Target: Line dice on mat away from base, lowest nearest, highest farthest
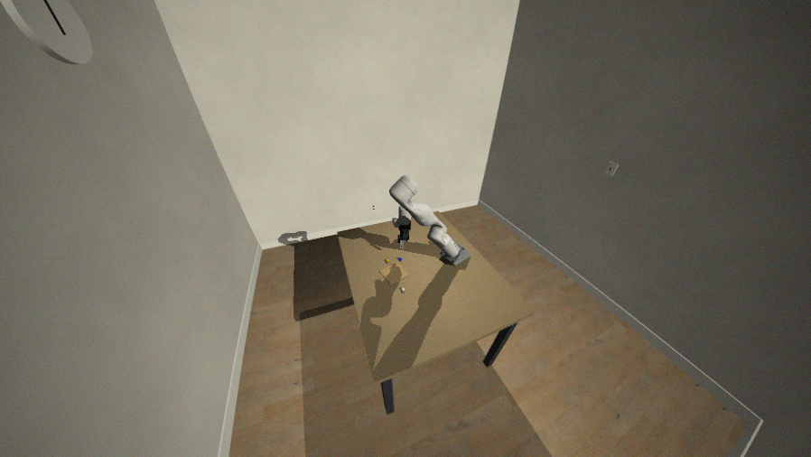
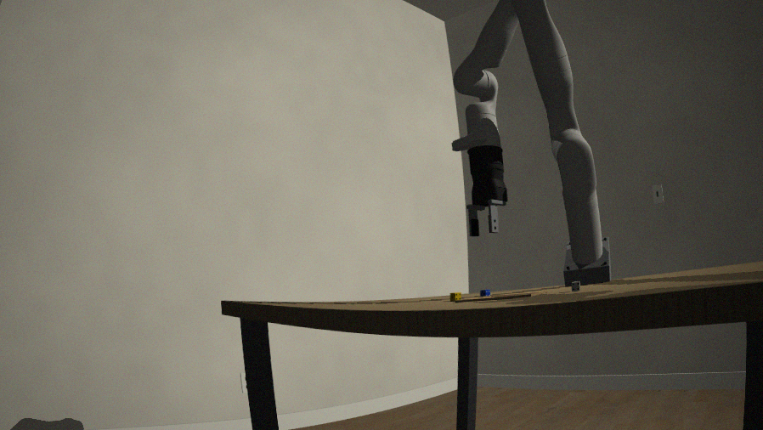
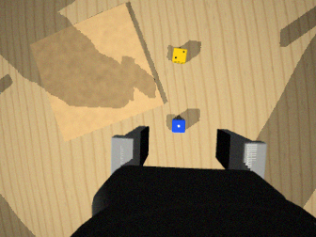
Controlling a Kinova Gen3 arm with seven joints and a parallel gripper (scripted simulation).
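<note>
My gripper is now 14 cm above the blue die. From my hand the other things lie so: white die (25 cm to the left, 14 cm below, 8 cm ahead); then tan mat (14 cm below, 10 cm to the left, 8 cm ahead); then yellow die (14 cm below, 9 cm ahead, 1 cm to the right).
</note>
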